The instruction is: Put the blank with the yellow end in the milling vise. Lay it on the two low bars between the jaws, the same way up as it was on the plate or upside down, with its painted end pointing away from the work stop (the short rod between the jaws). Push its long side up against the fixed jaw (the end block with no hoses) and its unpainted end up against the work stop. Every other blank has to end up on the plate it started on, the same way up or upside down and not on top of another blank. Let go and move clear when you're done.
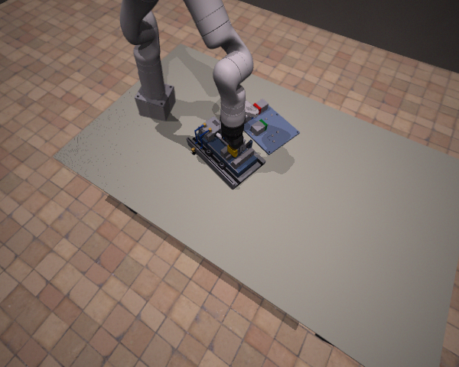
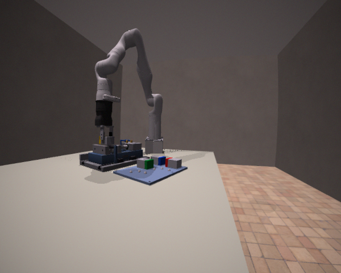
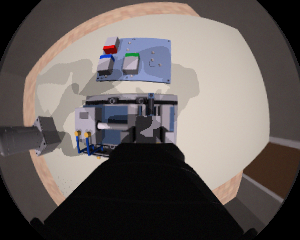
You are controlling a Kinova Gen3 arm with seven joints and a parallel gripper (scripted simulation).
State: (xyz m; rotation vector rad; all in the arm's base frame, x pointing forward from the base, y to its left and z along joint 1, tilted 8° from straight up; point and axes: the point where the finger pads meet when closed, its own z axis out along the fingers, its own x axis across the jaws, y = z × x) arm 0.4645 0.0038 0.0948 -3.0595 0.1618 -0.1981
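Now: the yellow-ended blank 2 cm below my hand. Round my hand: green-ended blank: 3 cm behind, 20 cm to the left, 11 cm below; fixed jaw: 4 cm ahead, 6 cm below; milling vise: 6 cm behind, 1 cm to the left, 10 cm below.
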